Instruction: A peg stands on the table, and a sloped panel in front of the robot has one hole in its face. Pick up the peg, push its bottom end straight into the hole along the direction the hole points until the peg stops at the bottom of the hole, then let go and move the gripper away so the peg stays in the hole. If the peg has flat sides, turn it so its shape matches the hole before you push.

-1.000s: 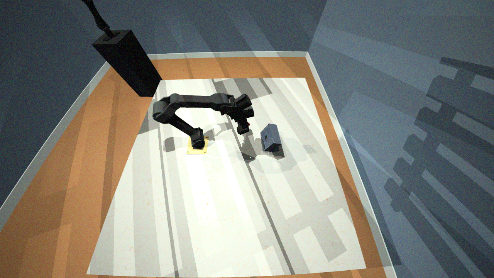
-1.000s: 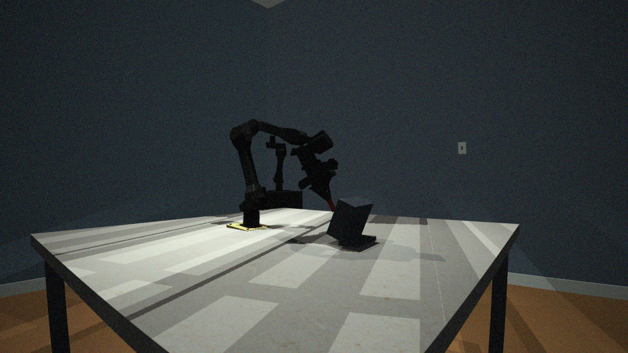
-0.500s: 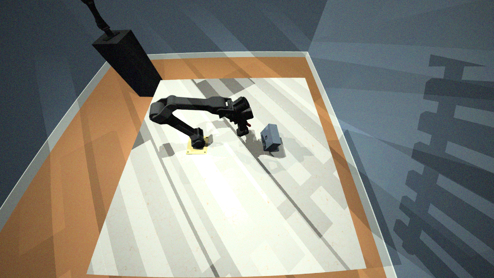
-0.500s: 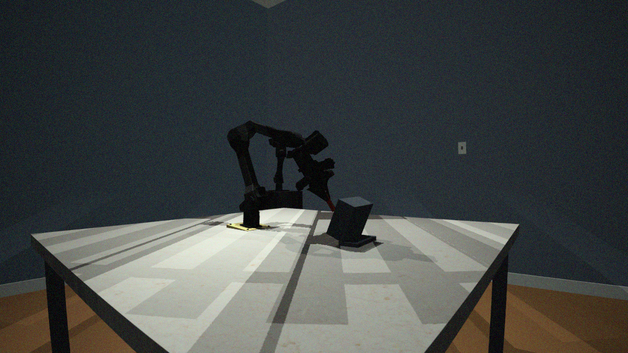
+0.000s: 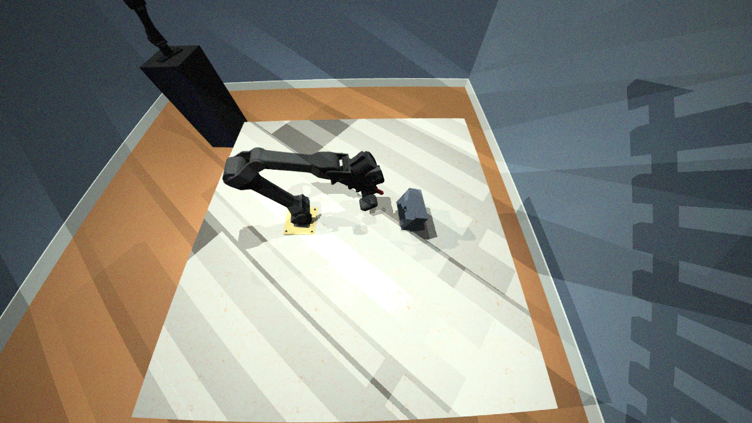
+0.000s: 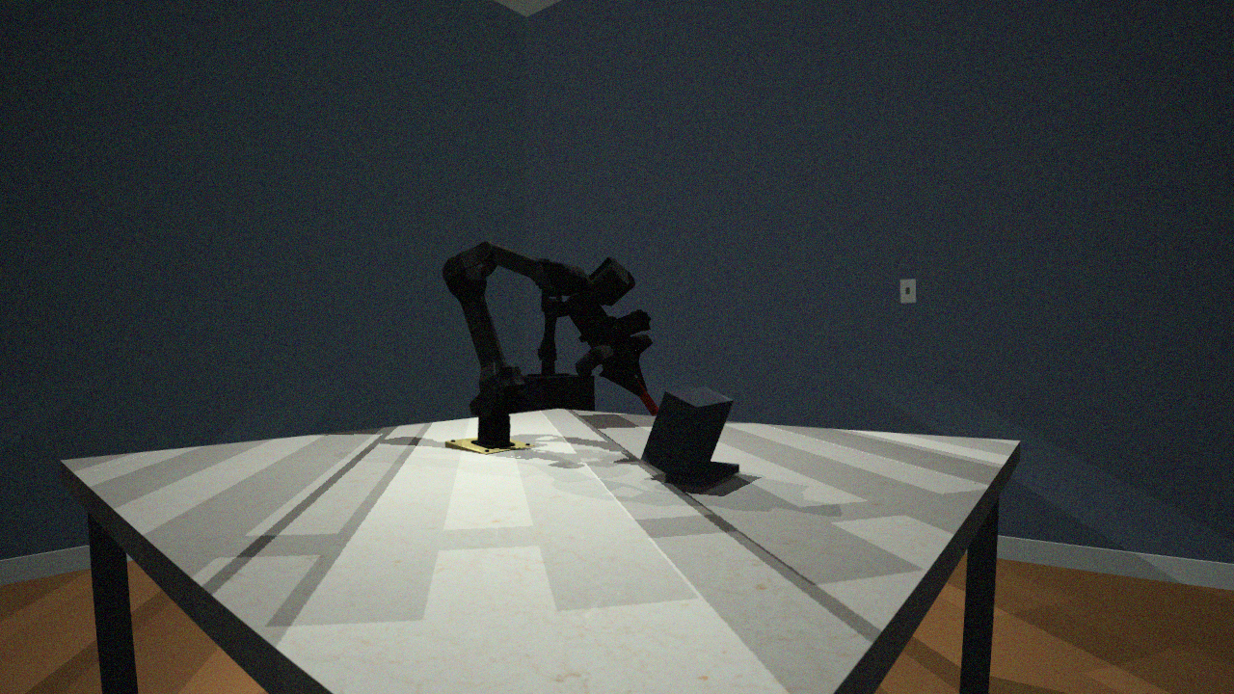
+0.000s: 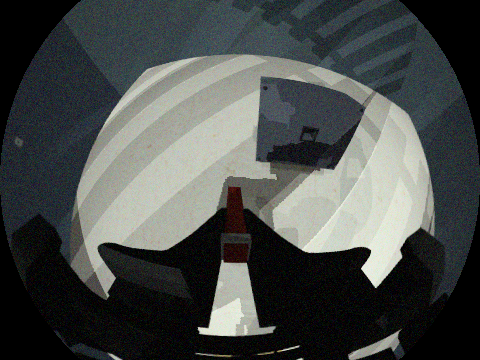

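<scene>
Now: the sloped panel 14 cm ahead of my gripper tip, 6 cm to the right of it and 4 cm below it. The rest, counted from my gripper tip: red peg 1 cm behind, 1 cm above.
</scene>
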